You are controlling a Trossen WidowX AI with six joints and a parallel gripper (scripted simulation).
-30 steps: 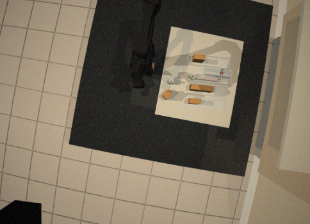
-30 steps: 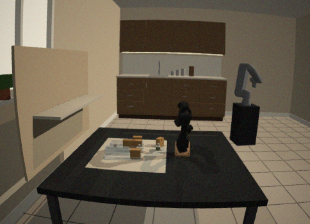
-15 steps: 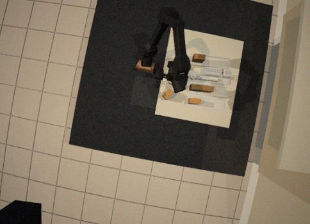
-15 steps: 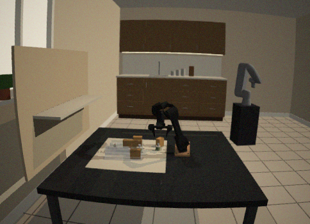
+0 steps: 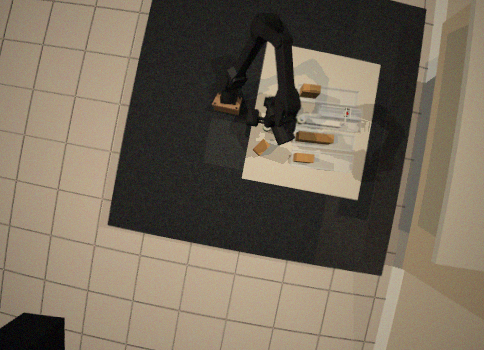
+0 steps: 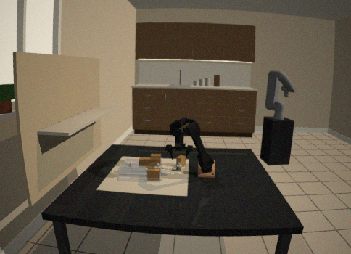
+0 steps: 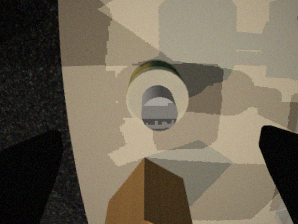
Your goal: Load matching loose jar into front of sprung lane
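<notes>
My gripper tip is now 2 cm past the tan block, 9 cm to the left of it and 4 cm above it. Round my gripper tip: pusher lane 29 cm ahead, 6 cm to the left, 6 cm below.
</notes>
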